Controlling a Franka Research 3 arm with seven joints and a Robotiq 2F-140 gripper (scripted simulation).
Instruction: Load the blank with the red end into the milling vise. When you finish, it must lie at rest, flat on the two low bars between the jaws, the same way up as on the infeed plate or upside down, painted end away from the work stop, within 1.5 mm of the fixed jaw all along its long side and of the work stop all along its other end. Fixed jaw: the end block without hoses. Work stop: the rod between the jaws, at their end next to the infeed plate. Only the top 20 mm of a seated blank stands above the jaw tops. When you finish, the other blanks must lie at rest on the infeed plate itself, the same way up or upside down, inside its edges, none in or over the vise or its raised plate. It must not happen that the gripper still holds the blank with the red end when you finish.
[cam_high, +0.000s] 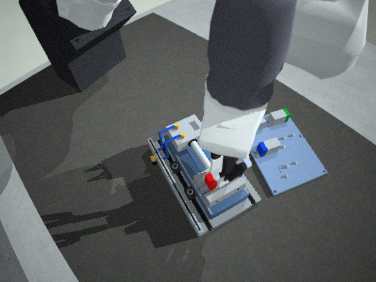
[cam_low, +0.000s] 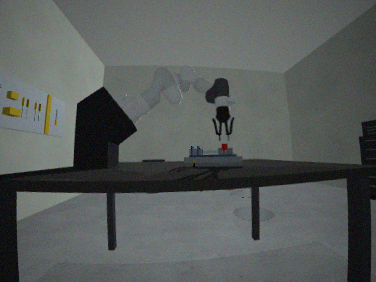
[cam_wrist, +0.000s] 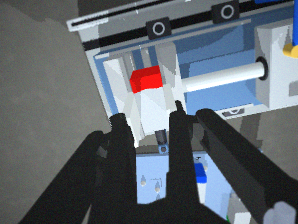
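My hand is 40 mm above the red-ended blank. Also, from my hand: screw rod: 80 mm behind, 60 mm below; blue-ended blank: 200 mm to the left, 110 mm below, 30 mm behind; work stop rod: 50 mm to the left, 50 mm below.
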